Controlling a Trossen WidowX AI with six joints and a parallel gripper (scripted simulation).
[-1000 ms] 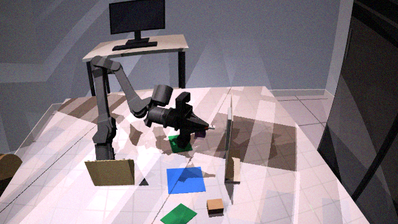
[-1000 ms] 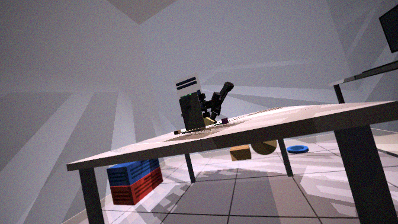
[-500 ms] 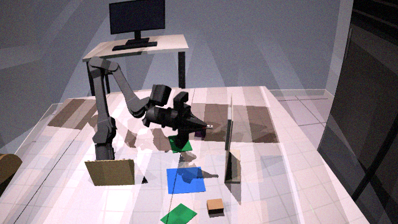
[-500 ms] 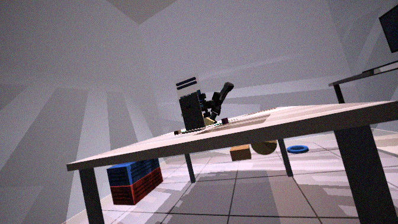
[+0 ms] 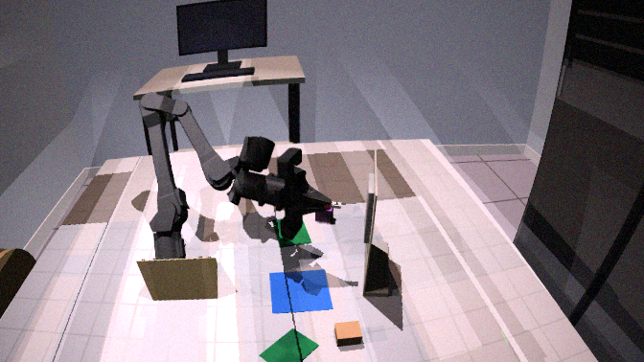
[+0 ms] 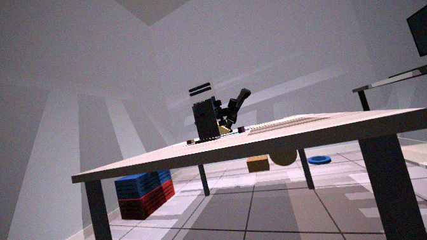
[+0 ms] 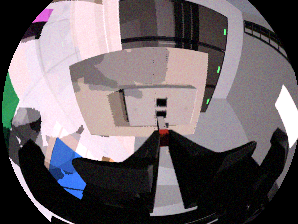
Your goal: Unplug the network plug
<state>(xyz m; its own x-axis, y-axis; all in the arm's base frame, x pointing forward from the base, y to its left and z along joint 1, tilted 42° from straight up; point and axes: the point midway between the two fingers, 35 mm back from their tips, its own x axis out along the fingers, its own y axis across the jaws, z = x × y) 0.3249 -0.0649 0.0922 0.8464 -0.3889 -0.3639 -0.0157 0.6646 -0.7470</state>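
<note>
Now: the blue square 160 mm below my gripper tip, 70 mm to the right of it and 70 mm behind it. From my gripper tip the other things lie so: upright panel 80 mm ahead, 60 mm below, 30 mm to the right; then network plug 10 mm ahead.
</note>
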